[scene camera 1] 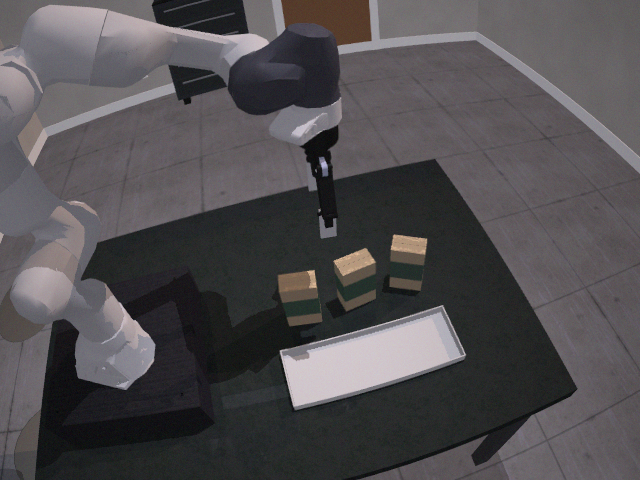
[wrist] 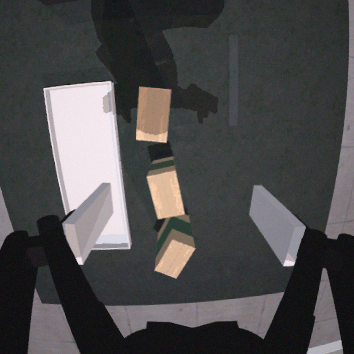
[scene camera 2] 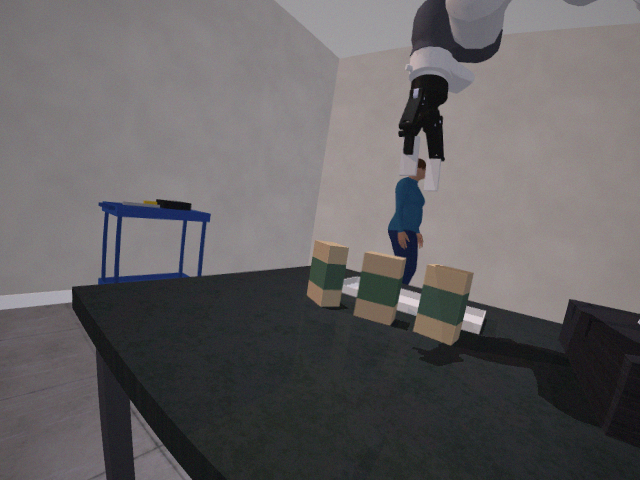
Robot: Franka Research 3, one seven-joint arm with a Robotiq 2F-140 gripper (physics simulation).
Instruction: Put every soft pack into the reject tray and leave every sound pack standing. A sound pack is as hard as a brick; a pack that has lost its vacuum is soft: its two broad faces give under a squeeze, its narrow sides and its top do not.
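Three tan packs with green bands stand upright in a row. The pack nearest the arm's base [scene camera 1: 302,304] [scene camera 2: 443,304] [wrist: 153,115], the middle pack [scene camera 1: 355,284] [scene camera 2: 378,288] [wrist: 166,194] and the far pack [scene camera 1: 407,270] [scene camera 2: 327,273] [wrist: 175,257] are apart from one another. Which are soft cannot be told by sight. The white reject tray [scene camera 1: 372,359] [scene camera 2: 474,321] [wrist: 82,135] lies beside the row and holds no pack. My gripper [scene camera 1: 320,213] [scene camera 2: 419,180] [wrist: 181,198] is open and empty, high above the table, behind the row in the first scene view.
The arm's dark base block [scene camera 1: 155,428] [scene camera 2: 594,356] stands on the dark table [scene camera 1: 248,449] [scene camera 2: 258,392]. The far pack is turned differently from its neighbours. A blue cart [scene camera 2: 160,214] and a person [scene camera 2: 408,206] are beyond the table. A dark cabinet [scene camera 1: 206,14] stands by the wall.
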